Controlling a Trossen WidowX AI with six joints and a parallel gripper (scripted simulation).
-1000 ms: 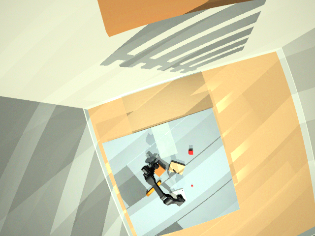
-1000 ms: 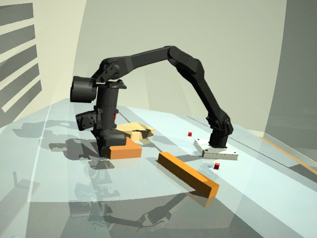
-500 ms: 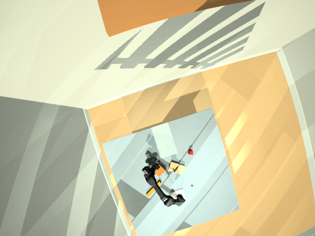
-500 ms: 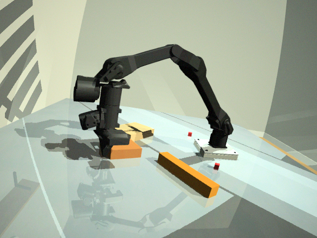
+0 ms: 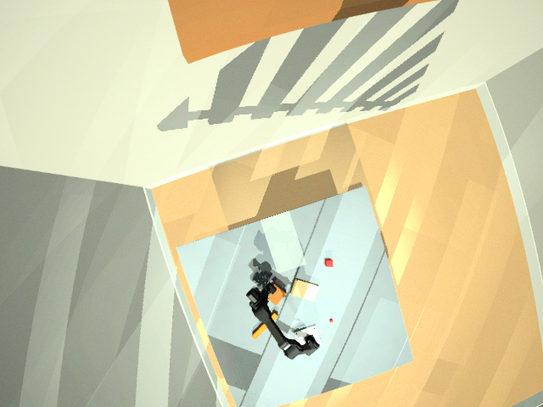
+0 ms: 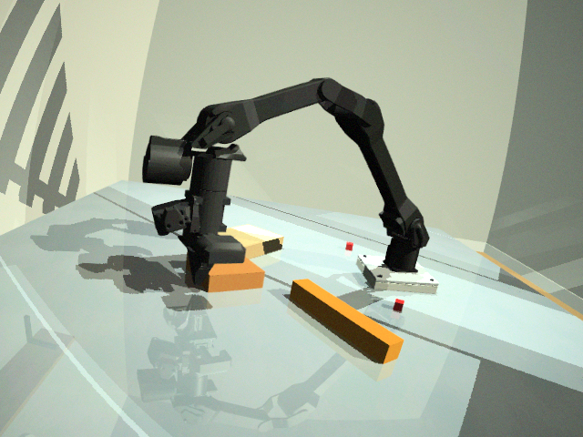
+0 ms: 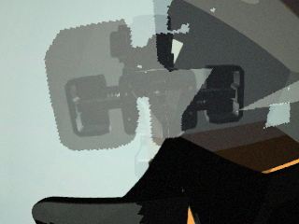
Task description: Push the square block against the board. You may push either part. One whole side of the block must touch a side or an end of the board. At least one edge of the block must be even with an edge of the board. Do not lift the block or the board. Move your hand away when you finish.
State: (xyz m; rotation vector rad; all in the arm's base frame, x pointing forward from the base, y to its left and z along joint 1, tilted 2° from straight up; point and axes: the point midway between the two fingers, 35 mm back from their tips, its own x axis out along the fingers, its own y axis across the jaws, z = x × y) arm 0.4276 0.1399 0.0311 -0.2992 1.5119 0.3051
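Right now my gripper tip is 6 cm to the left of the orange square block, 4 cm past it and 1 cm below it. The rest, counted from my gripper tip: flat pale block 24 cm to the right, 10 cm behind, 1 cm above; red cube 45 cm to the right, 1 cm above; long orange board 21 cm behind, 9 cm to the left, 1 cm above.
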